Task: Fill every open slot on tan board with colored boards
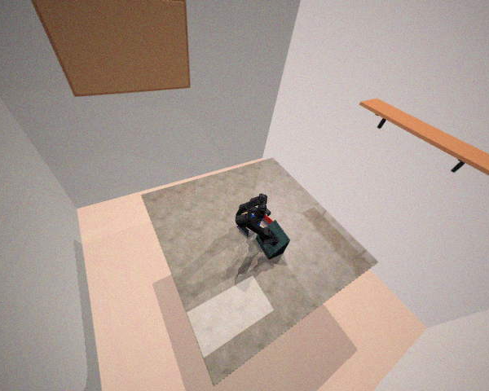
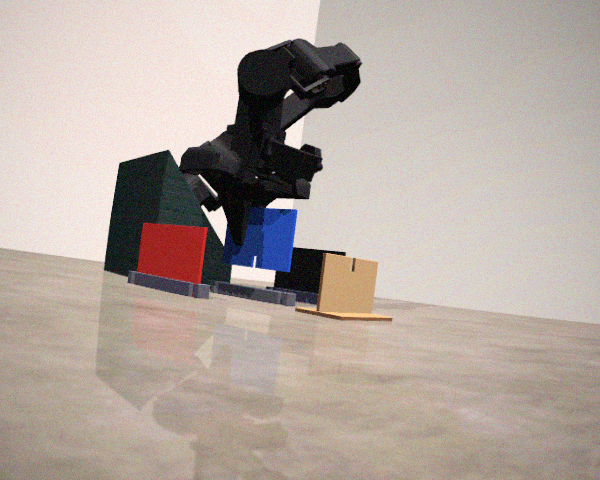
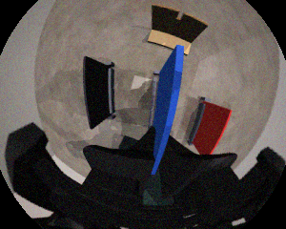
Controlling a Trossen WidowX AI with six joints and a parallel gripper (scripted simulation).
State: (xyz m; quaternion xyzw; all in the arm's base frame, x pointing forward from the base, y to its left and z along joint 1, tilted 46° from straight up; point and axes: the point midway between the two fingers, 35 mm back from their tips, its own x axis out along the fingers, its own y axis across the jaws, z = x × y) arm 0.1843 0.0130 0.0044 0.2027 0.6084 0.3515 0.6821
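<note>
Now: gripper tip 160 mm short of the tan board, 30 mm above it and 20 mm to the right of it. Also, from my gripper tip: red board (100 mm to the right, 40 mm below, 20 mm ahead); black board (100 mm to the left, 40 mm below, 20 mm ahead); blue board (20 mm ahead, 10 mm to the left).
</note>
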